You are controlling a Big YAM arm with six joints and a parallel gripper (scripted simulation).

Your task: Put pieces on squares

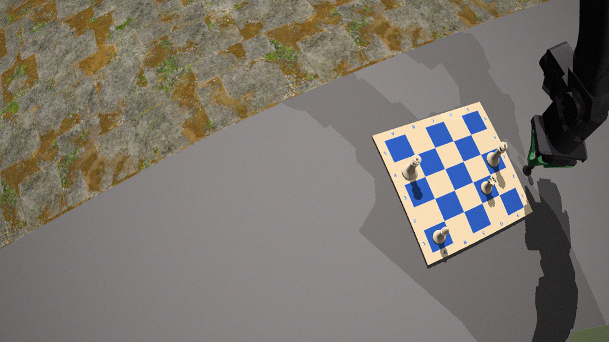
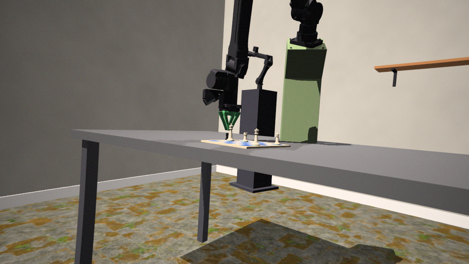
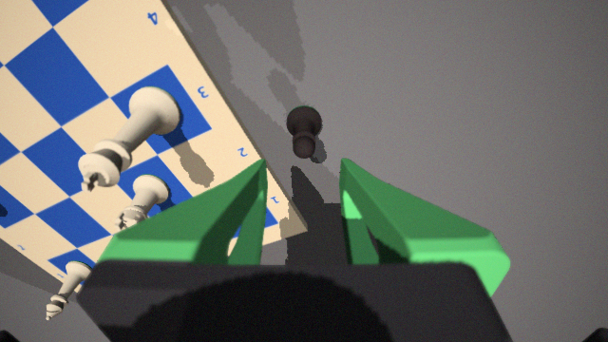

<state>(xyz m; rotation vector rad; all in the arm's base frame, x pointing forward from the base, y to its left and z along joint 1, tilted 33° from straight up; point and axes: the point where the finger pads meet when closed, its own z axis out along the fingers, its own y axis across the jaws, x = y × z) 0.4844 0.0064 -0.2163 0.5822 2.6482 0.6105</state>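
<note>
Right now the black pawn is 4 cm below my hand. Round my hand: board: 3 cm ahead, 14 cm to the left, 5 cm below; then white pawn: 5 cm behind, 21 cm to the left, 2 cm below; then white king: 4 cm ahead, 7 cm to the left, 1 cm below.
</note>
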